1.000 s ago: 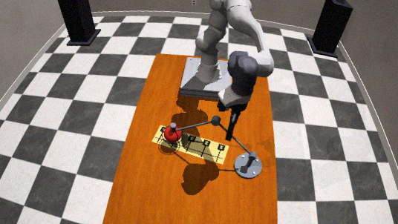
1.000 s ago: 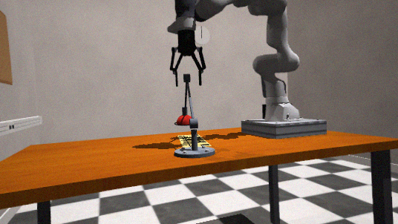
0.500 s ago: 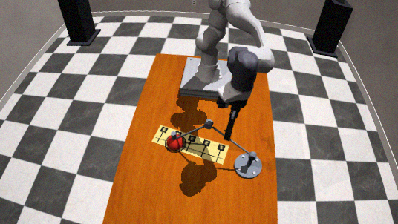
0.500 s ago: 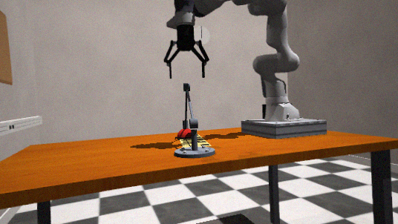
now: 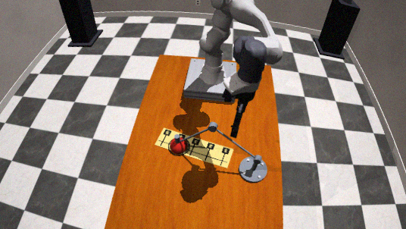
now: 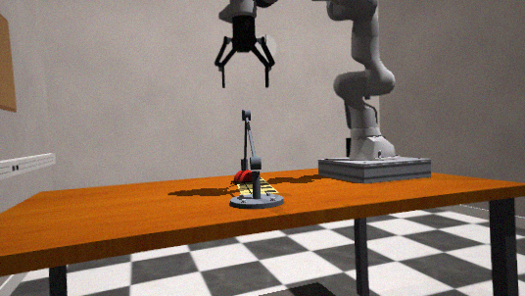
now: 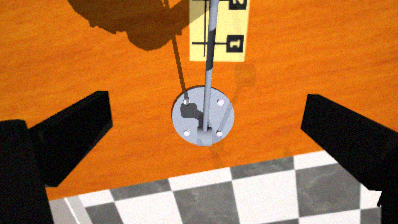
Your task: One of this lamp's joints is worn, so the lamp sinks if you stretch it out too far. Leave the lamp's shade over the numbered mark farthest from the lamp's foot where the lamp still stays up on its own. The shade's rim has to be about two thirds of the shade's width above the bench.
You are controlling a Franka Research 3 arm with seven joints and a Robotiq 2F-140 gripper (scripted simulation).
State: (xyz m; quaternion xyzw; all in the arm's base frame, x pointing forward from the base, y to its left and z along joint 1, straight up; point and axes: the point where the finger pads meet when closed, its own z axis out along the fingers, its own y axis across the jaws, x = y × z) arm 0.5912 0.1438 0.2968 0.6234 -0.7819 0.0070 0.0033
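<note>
Right now the yellow numbered strip is 90 mm behind my hand, 200 mm to the right of it and 370 mm below it. Round my hand: round grey foot 30 mm ahead, 140 mm to the left, 350 mm below.
</note>
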